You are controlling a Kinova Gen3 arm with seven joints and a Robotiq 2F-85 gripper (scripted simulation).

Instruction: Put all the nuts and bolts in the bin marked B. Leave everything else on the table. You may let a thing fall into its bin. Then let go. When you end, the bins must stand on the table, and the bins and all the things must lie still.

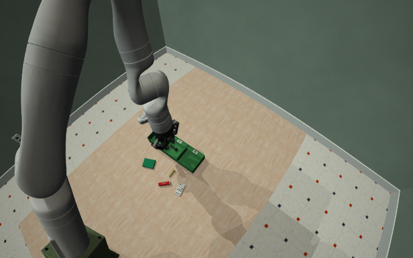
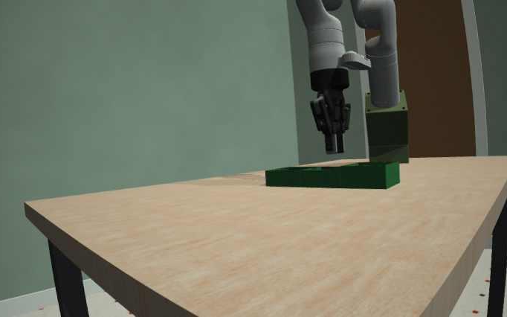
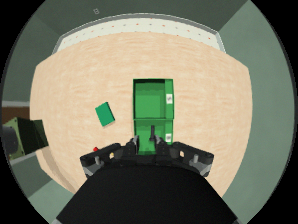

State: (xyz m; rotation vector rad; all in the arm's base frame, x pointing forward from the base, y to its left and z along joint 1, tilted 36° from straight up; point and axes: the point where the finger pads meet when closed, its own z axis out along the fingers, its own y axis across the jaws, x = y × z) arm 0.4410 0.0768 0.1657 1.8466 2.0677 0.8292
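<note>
Right now my hand is 8 cm to the left of the brass bolt, 7 cm above it and 6 cm past it. The rest, counted from my hand: flat green block (11 cm behind, 7 cm below, 2 cm to the left); black bolt (6 cm below, 1 cm ahead); green bin (6 cm below, 2 cm ahead).
</note>
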